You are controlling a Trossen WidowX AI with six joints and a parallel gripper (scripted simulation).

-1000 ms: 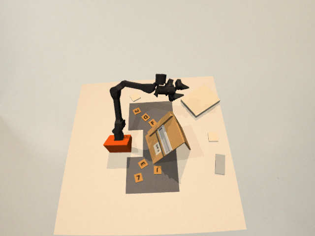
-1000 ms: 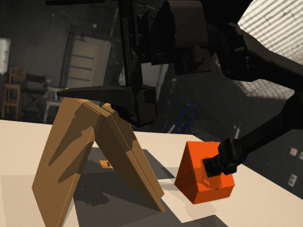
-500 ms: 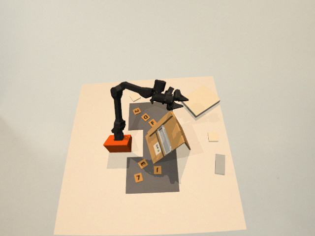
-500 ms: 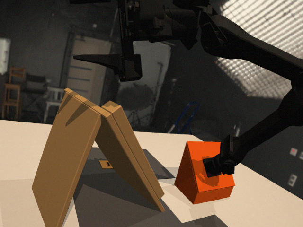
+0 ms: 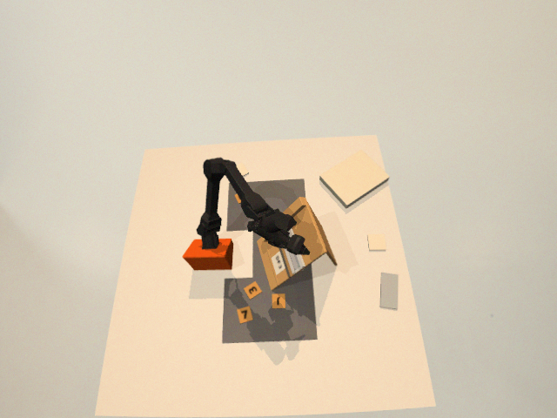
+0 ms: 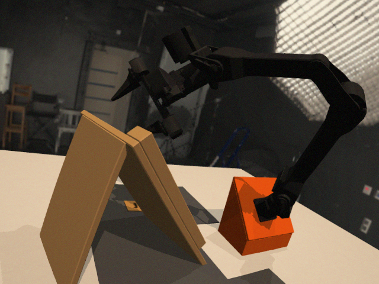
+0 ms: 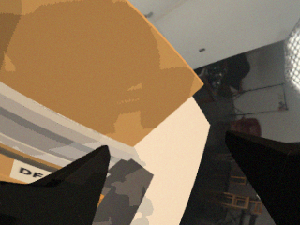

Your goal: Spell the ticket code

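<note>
My gripper tip is 18 cm past the d tile, 34 cm to the right of it and 27 cm above it. From my gripper tip the other things lie so: cream slab: 31 cm ahead, 46 cm to the left, 26 cm below; white ticket: 9 cm behind, 3 cm to the left, 19 cm below; grey plate: 36 cm ahead, 11 cm to the right, 27 cm below.
</note>
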